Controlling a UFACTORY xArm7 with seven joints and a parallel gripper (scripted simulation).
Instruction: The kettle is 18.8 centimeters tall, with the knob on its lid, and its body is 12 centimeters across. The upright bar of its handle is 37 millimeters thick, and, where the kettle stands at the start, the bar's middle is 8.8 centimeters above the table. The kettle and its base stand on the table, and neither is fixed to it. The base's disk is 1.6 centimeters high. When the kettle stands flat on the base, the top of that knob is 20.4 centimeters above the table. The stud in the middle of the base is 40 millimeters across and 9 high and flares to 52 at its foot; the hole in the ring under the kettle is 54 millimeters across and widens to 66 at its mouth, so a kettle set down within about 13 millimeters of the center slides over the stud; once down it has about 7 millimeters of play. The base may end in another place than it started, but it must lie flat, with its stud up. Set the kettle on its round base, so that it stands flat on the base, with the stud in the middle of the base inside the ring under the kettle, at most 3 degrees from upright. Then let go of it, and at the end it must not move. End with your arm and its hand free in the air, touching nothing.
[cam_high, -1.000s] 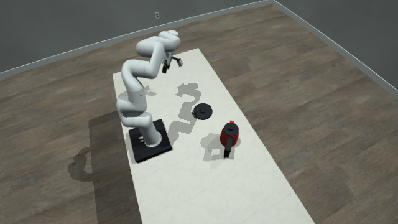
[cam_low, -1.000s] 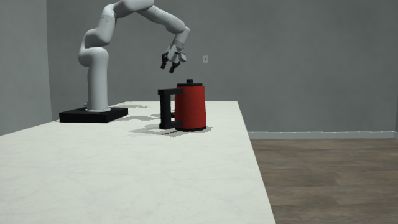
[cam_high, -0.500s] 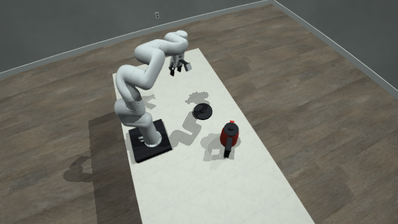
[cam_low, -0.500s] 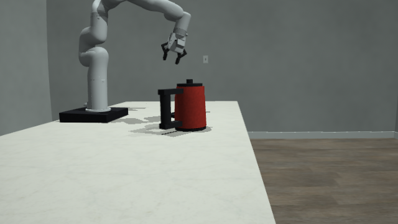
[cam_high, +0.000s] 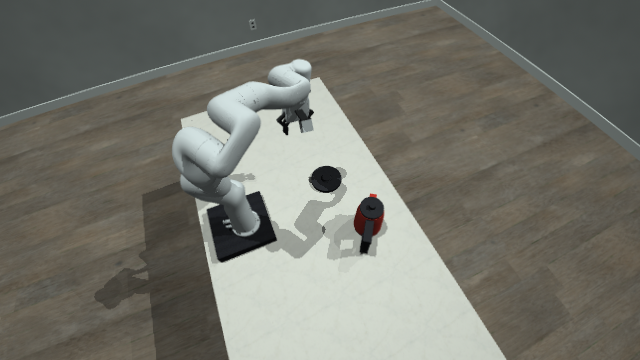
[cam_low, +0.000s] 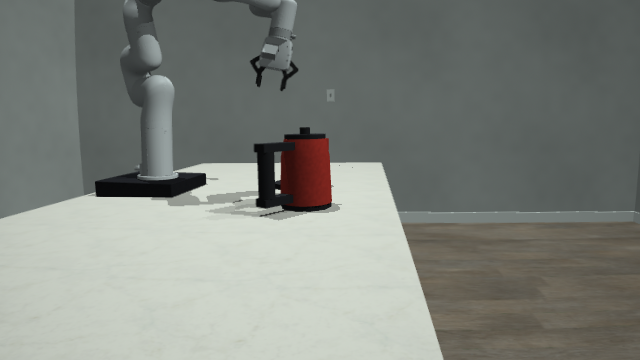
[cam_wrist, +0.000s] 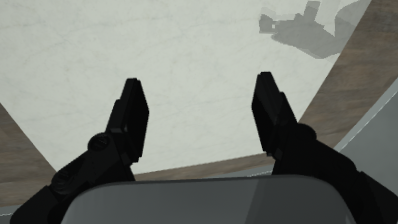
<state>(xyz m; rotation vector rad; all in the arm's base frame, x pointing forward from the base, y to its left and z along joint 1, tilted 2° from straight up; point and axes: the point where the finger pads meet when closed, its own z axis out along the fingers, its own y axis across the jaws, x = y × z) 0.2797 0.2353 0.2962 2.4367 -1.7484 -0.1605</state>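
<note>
Now: hand 38 cm to the left of the red kettle, 23 cm short of it and 23 cm above it. Round my hand: round black base (32 cm below, 12 cm ahead, 7 cm to the right).
</note>
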